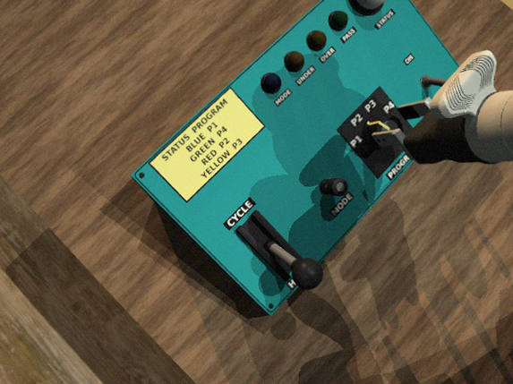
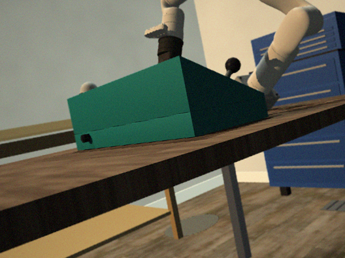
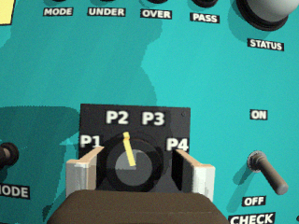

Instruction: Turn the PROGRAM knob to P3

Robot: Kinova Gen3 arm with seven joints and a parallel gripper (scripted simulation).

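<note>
The teal console is 40 mm ahead of my hand, 60 mm to the left of it and 50 mm below it. The rest, counted from my hand: cycle lever (20 mm behind, 240 mm to the left, 20 mm below); mode button (10 mm ahead, 120 mm to the left, 20 mm below); check toggle (120 mm to the right, 30 mm below).
</note>
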